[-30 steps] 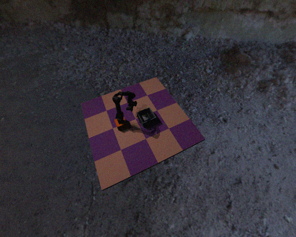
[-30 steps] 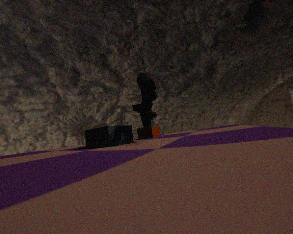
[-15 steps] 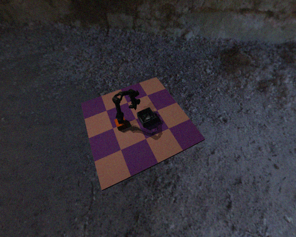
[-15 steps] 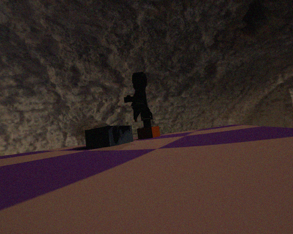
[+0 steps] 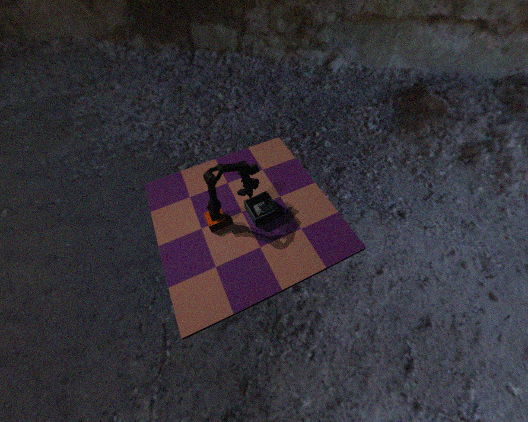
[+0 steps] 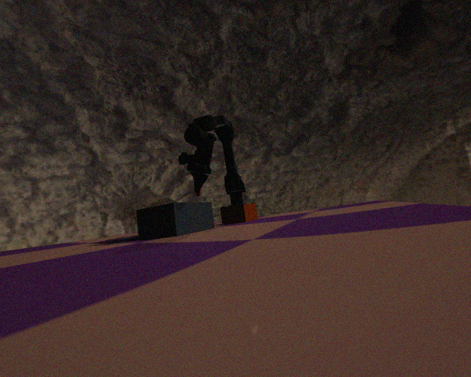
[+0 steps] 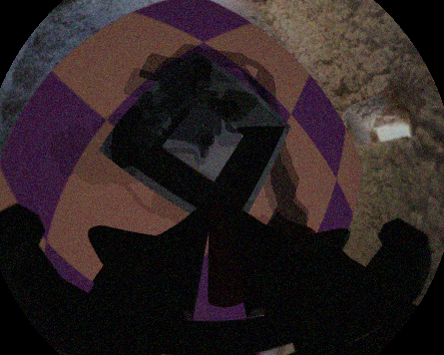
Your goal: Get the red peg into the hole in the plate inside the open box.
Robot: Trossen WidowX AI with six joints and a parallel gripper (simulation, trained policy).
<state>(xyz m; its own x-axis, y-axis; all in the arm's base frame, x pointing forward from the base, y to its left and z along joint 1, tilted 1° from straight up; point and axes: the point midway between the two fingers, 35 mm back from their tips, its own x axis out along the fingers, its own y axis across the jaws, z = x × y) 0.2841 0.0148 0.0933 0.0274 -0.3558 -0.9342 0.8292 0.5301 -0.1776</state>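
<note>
Right now the red peg is 30 mm above my gripper tip and 10 mm to the left of it. Also, from my gripper tip: dark box 110 mm below, 70 mm to the right, 50 mm ahead; then grey plate 90 mm below, 70 mm to the right, 50 mm ahead.
</note>
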